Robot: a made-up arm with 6 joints.
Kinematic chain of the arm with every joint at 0, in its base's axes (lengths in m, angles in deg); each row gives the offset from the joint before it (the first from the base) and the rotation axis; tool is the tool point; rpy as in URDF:
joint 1: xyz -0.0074 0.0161 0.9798 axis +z
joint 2: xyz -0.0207 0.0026 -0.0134 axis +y
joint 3: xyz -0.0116 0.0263 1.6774 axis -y
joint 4: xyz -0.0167 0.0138 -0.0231 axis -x
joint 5: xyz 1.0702 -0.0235 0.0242 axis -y
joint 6: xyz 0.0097 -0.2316 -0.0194 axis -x
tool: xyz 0.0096 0.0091 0.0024 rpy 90 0 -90
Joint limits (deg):
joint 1: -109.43..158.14
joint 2: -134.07..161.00
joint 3: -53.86..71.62
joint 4: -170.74..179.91
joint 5: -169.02..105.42
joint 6: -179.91..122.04
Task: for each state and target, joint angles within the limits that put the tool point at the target. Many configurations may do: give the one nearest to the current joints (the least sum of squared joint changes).
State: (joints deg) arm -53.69 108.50 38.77 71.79 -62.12 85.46
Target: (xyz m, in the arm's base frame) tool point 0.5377 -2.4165 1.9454
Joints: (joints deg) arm -76.36 61.38 58.73 71.30 -62.07 85.65
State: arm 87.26 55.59 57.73 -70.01 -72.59 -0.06
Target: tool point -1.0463 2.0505 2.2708
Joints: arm 117.98 48.27 71.62 -71.10 -68.88 -1.28
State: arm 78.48 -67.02 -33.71 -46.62 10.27 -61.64
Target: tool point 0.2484 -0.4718 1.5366
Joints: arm 112.09 -74.94 -53.86 -71.66 9.59 -64.67
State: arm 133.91 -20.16 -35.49 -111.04 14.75 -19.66
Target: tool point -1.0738 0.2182 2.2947
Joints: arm 158.14 2.02 -5.68 -135.73 12.92 -19.23
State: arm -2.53 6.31 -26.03 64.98 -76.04 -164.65
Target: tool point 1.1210 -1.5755 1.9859
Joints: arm -52.40 35.65 4.82 62.96 -75.02 -164.32
